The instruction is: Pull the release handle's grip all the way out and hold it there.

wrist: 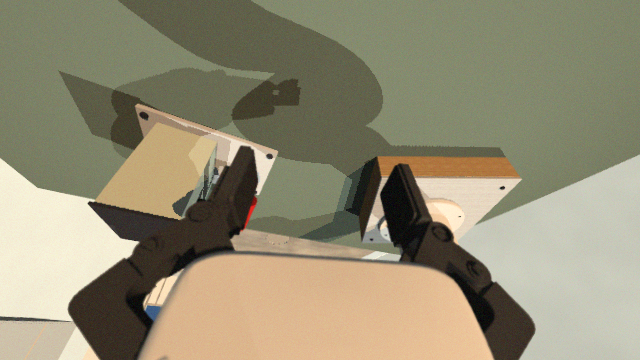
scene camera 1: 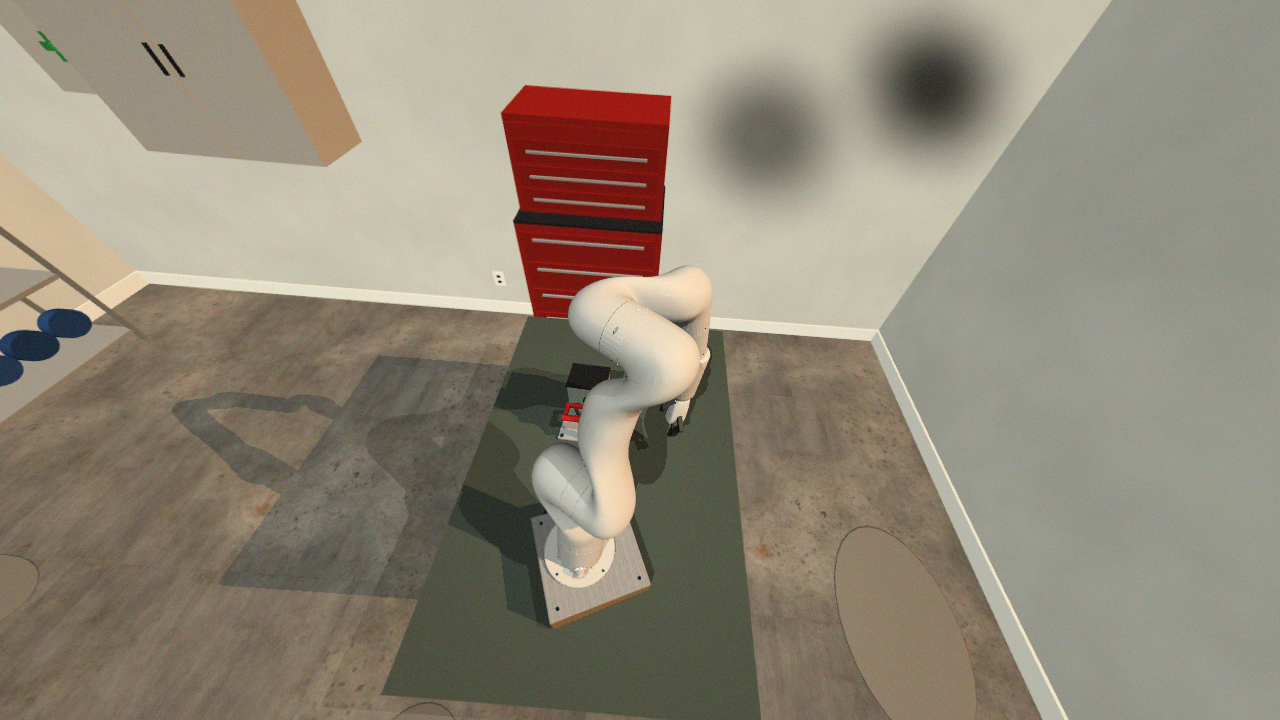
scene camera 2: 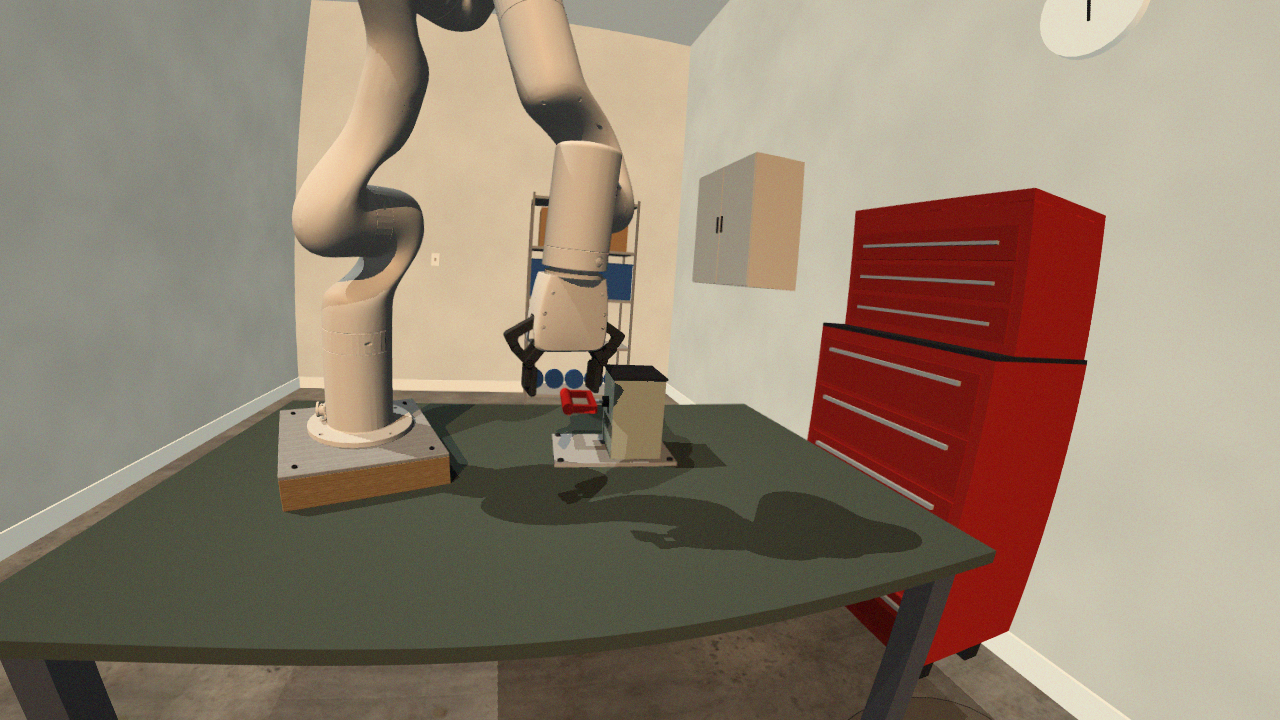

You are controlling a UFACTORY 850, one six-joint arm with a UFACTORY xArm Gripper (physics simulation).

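The release handle's red frame-shaped grip (scene camera 1: 570, 418) (scene camera 2: 565, 402) (wrist: 251, 213) sticks out from a beige housing (scene camera 2: 640, 420) (wrist: 150, 167) with a black top, on the side facing the robot base. The housing stands on a pale base plate (scene camera 1: 566, 433) (scene camera 2: 567, 456) (wrist: 263, 166). How far the grip is out is hard to tell. My gripper (scene camera 1: 675, 428) (scene camera 2: 562, 390) (wrist: 323, 171) is open and empty, fingers pointing down. It is apart from the grip, to its right in scene camera 1. In the wrist view the left finger hides most of the grip.
The robot's base block (scene camera 1: 608, 601) (scene camera 2: 420, 451) (wrist: 450, 167) stands on the green table (scene camera 1: 684, 573) (scene camera 2: 358, 573), on the grip's side of the housing. A red tool cabinet (scene camera 1: 586, 105) (scene camera 2: 1069, 295) stands beyond the table's edge. The arm partly hides the housing in scene camera 1.
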